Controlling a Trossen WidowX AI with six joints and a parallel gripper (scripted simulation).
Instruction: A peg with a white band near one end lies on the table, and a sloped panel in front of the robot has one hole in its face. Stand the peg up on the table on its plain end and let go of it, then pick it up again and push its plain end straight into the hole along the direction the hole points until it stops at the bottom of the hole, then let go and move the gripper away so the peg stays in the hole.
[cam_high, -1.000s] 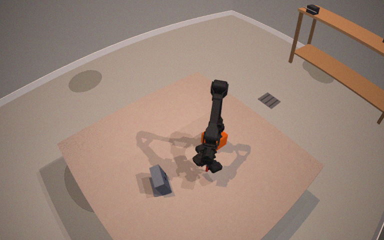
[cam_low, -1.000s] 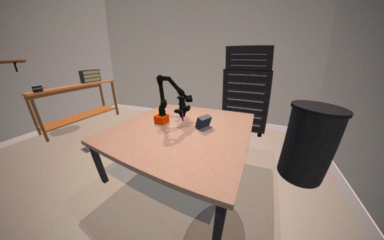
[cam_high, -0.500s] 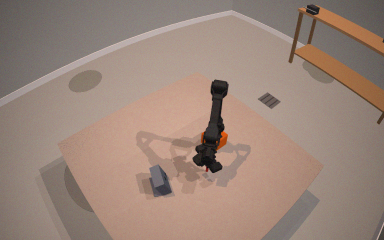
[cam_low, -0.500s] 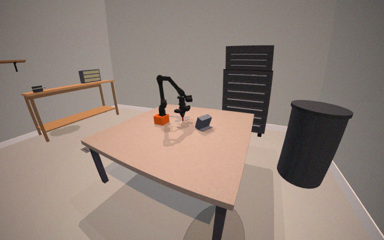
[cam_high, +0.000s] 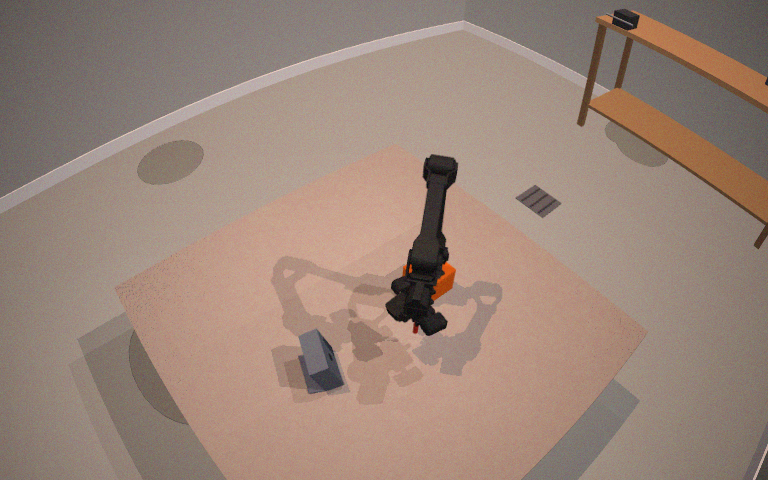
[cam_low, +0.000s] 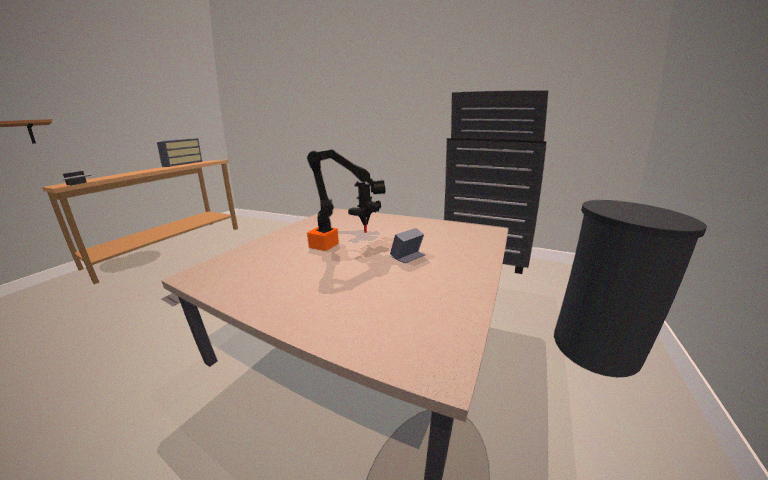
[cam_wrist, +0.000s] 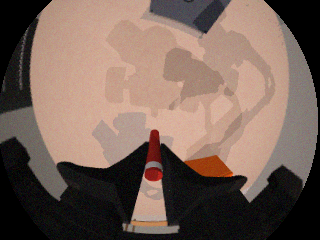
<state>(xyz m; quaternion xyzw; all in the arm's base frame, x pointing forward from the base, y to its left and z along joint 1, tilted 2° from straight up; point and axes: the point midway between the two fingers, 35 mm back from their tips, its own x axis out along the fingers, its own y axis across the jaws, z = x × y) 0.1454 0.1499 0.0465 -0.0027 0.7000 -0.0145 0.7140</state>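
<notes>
My gripper tip is now 27 cm short of the sloped panel, 4 cm above it and 3 cm to the left of it. Also, from my gripper tip: peg 2 cm above.
</notes>
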